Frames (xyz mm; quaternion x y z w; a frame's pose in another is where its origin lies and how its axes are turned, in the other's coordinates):
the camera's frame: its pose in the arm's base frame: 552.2 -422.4 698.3 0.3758 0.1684 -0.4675 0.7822
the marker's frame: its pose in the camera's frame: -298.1 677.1 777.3 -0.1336 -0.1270 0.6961 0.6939
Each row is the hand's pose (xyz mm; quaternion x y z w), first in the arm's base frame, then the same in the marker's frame.
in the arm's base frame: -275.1 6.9 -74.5 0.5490 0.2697 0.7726 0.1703
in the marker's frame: -1584.2 475.3 -1479.0 0.6723 0.3428 0.5354 0.3792
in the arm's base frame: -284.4 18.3 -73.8 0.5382 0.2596 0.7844 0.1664
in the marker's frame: -1588.6 489.2 -1481.4 0.6632 0.3373 0.5514 0.3773
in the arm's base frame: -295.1 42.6 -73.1 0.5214 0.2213 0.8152 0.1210
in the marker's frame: -1590.5 514.4 -1489.6 0.6553 0.3029 0.6004 0.3440
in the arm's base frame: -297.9 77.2 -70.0 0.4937 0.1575 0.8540 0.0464
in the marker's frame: -1581.6 545.4 -1502.6 0.6398 0.2431 0.6701 0.2871
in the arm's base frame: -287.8 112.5 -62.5 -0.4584 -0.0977 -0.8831 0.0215
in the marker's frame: -1559.6 572.8 -1515.6 0.6148 0.1877 0.7299 0.2323
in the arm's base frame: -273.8 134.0 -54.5 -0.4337 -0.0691 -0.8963 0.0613
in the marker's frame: -1538.0 587.1 -1522.7 0.5970 0.1612 0.7607 0.1974
